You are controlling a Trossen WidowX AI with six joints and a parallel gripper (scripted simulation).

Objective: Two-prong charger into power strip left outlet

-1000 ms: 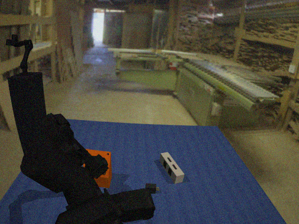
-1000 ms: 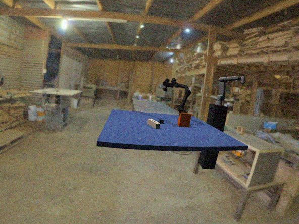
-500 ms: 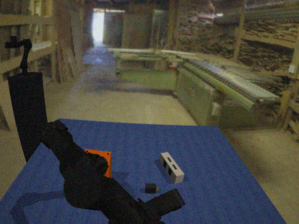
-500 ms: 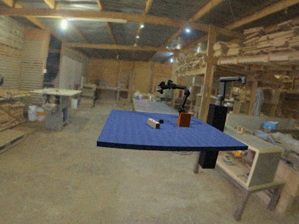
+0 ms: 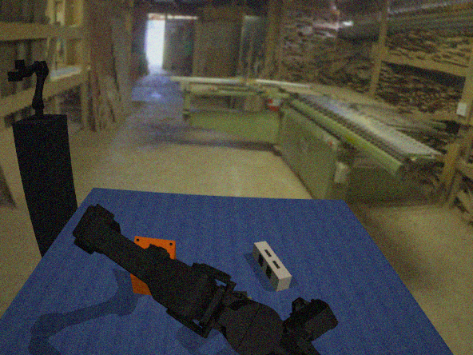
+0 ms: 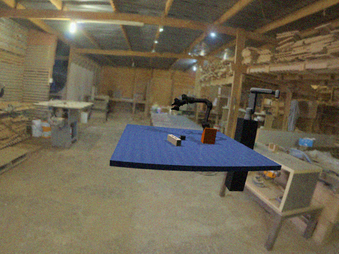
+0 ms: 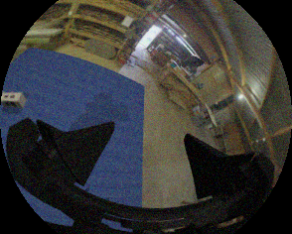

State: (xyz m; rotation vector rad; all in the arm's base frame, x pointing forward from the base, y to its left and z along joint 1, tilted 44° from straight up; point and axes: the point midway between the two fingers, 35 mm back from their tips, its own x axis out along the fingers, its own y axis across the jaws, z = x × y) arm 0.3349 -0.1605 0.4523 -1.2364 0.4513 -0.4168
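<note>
The black two-prong charger lies 420 mm to the left of my gripper tip, 270 mm below it and 120 mm behind it.
</note>
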